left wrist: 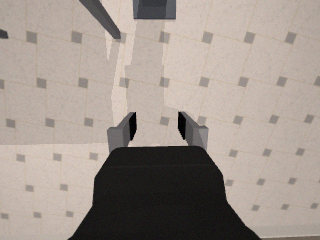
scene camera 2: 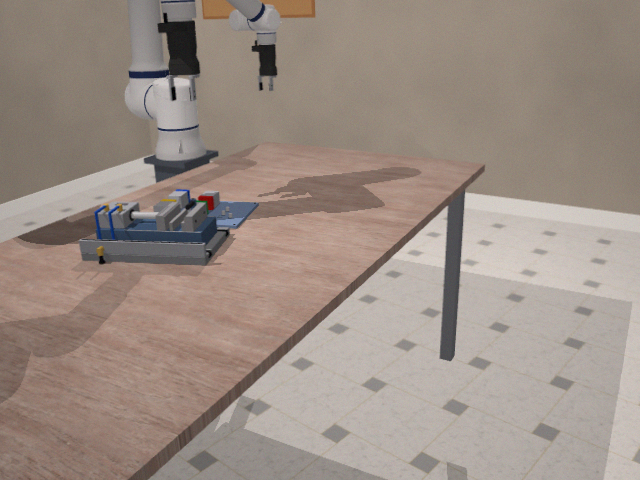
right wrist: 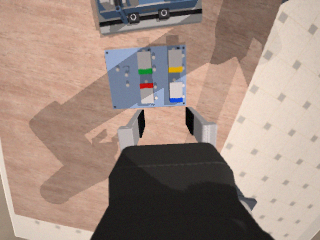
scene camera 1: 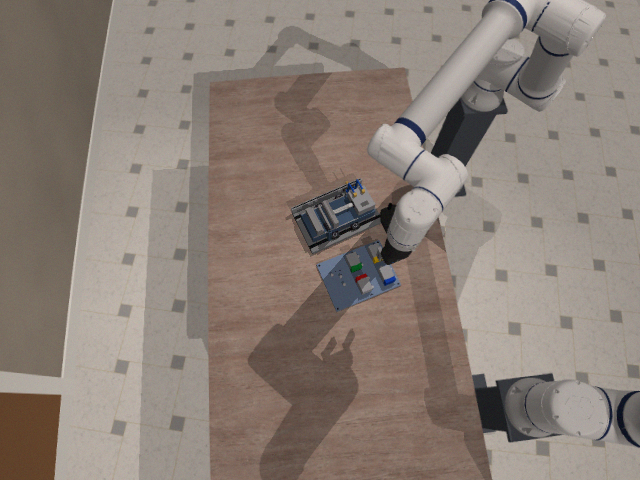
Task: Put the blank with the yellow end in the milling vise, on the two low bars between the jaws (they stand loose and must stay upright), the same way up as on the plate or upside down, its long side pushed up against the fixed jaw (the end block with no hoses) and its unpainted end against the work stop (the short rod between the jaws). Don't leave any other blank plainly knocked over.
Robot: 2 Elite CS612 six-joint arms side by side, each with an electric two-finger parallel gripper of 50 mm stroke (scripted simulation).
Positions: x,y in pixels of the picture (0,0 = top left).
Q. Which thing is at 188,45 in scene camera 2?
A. The right gripper.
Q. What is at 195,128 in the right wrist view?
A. The right gripper.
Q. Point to a blue plate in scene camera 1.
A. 342,297
